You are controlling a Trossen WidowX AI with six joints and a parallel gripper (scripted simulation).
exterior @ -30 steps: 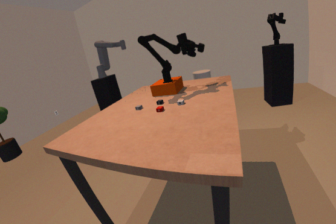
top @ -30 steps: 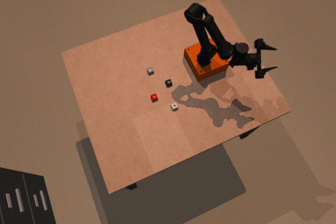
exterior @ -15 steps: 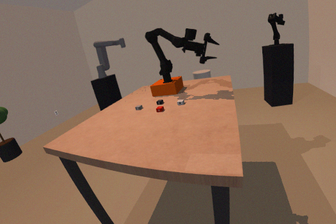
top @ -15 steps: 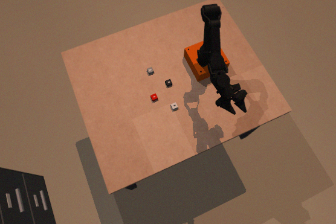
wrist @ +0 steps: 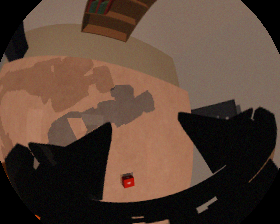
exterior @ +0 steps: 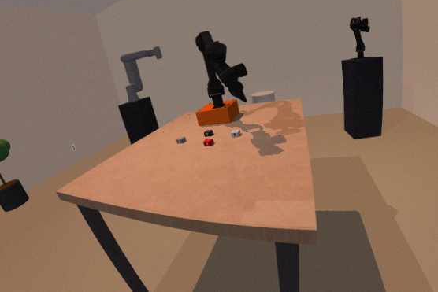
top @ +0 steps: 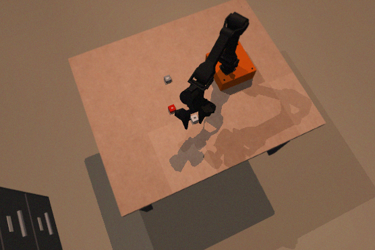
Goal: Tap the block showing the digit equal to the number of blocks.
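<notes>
Right now my gripper tip is 18 cm to the left of the red block, 15 cm above it and 1 cm short of it. Also, from my gripper tip: white block 15 cm below, 7 cm to the right, 6 cm behind; then black block 21 cm to the right, 15 cm below, 11 cm behind; then grey block 34 cm to the right, 15 cm below, 6 cm behind.
</notes>
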